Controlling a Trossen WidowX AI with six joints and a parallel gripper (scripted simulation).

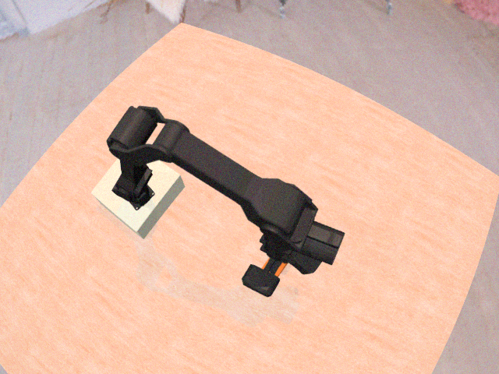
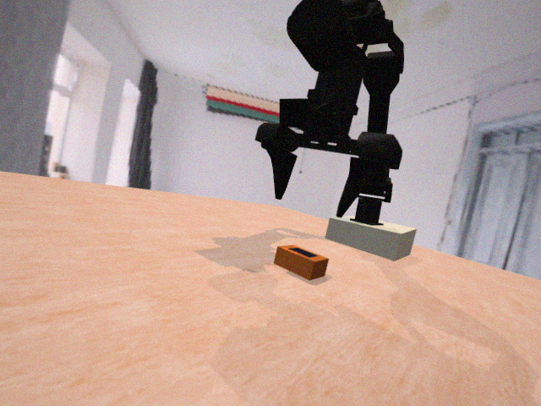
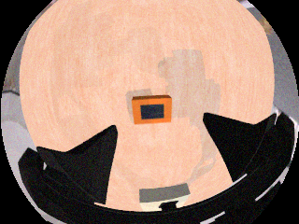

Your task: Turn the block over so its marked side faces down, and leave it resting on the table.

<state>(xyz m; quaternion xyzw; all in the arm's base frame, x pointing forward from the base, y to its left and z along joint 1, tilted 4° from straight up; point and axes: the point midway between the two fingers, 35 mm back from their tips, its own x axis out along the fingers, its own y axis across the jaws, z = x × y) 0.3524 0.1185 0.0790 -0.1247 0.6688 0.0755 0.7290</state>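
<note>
Right now the orange block is 7 cm below my gripper tip and 1 cm behind it.
</note>
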